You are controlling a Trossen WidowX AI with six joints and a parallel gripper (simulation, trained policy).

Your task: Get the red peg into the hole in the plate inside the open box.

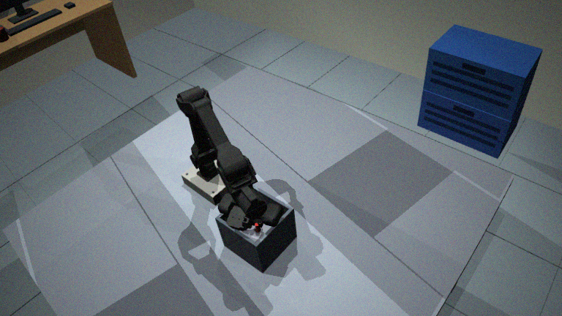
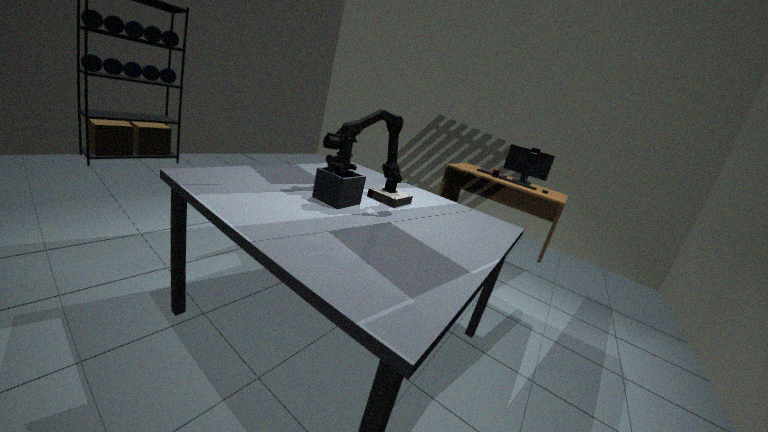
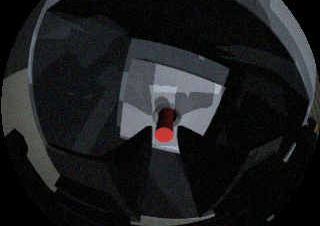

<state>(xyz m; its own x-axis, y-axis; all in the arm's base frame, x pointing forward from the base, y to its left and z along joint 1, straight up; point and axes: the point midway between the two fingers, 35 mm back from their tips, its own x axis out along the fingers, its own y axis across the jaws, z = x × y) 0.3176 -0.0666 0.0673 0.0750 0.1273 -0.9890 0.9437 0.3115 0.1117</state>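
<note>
My gripper tip is 3 cm above the red peg.
</note>
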